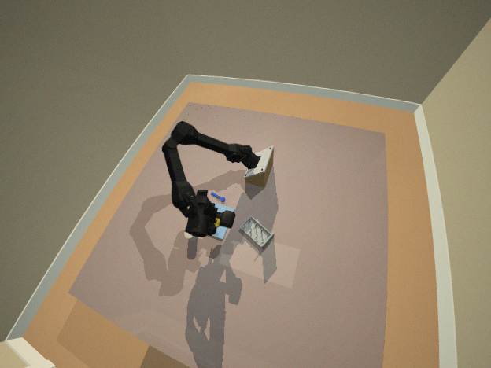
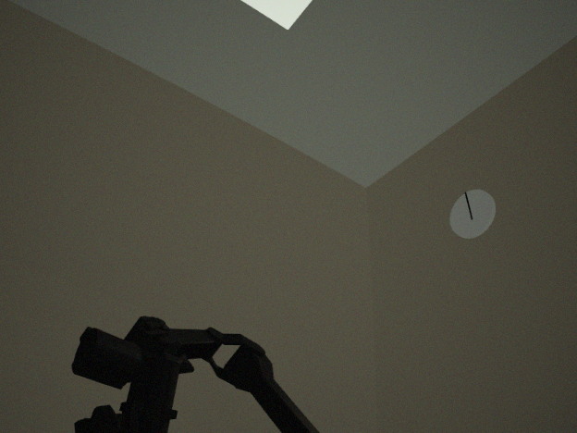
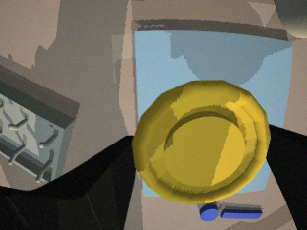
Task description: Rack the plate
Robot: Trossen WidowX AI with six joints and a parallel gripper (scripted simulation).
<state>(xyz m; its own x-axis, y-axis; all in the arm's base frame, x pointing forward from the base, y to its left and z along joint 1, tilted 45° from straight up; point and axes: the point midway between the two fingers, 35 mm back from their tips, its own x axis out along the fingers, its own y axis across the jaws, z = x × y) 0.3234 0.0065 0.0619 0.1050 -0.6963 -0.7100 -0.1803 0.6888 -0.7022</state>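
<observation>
My gripper tip is now 170 mm to the right of the grey dish rack, 40 mm past it and 40 mm above it. From my gripper tip the other things lie so: light blue mat 60 mm below, 30 mm to the right, 20 mm behind; then yellow plate 10 mm above; then cream cup 90 mm to the right, 90 mm ahead, 40 mm below.
</observation>
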